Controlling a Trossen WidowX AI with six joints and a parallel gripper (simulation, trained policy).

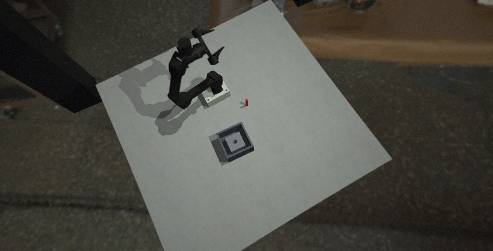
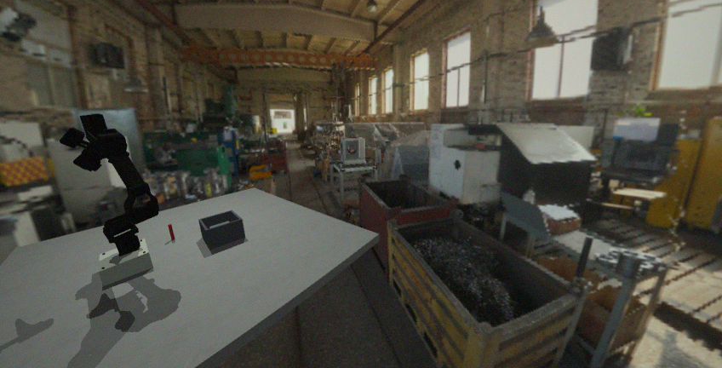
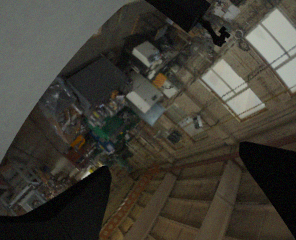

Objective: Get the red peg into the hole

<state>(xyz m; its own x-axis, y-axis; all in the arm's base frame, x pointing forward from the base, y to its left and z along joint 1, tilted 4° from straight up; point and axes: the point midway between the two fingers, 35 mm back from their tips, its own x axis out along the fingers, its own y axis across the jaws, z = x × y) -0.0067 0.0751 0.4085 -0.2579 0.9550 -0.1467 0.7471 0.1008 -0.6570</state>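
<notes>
My gripper tip is now 430 mm above the red peg, 190 mm short of it and 30 mm to the right of it. Round my gripper tip: box 450 mm below, 390 mm ahead, 130 mm to the right; plate 430 mm below, 390 mm ahead, 130 mm to the right.
</notes>
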